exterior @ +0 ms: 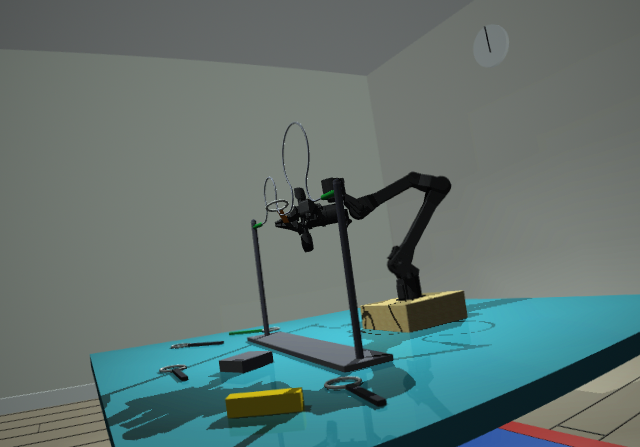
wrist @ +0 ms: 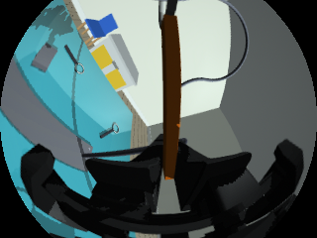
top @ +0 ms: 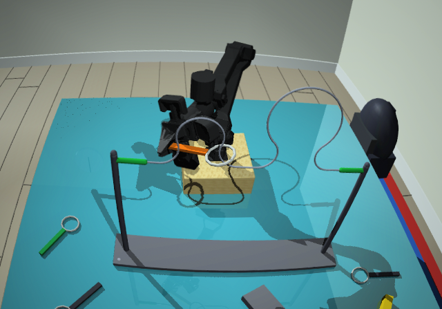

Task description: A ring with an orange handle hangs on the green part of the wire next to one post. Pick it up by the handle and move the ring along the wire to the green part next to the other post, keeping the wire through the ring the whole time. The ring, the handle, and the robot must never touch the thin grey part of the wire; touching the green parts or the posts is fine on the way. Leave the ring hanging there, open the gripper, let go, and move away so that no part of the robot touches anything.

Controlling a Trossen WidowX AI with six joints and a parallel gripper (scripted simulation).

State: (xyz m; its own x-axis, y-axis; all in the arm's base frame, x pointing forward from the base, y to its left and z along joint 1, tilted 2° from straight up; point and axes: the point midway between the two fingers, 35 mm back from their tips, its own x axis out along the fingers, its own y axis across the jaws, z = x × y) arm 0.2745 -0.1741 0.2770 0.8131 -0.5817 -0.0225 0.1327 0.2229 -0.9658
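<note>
My gripper tip is 20 mm short of the ring with orange handle, 90 mm to the right of it and 30 mm below it. The rest, counted from my gripper tip: grey block 230 mm ahead, 250 mm to the left, 330 mm below; then yellow block 350 mm ahead, 600 mm to the left, 330 mm below.
</note>
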